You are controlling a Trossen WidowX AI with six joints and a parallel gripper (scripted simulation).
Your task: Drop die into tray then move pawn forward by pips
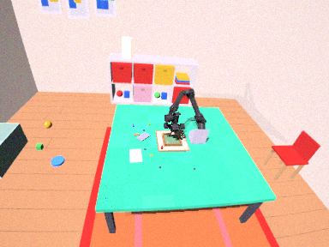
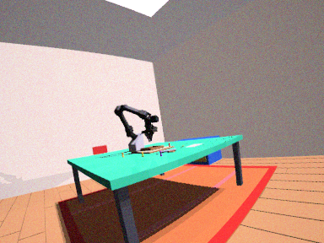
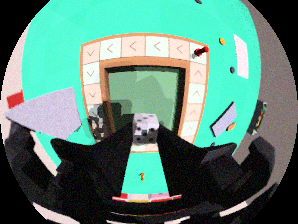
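The red pawn is 13 cm to the left of my gripper tip, 10 cm ahead of it and 6 cm below it. Also, from my gripper tip: green dice tray (8 cm below, 1 cm to the left); die (right at my gripper tip); grey card (27 cm ahead, 8 cm below, 3 cm to the right).
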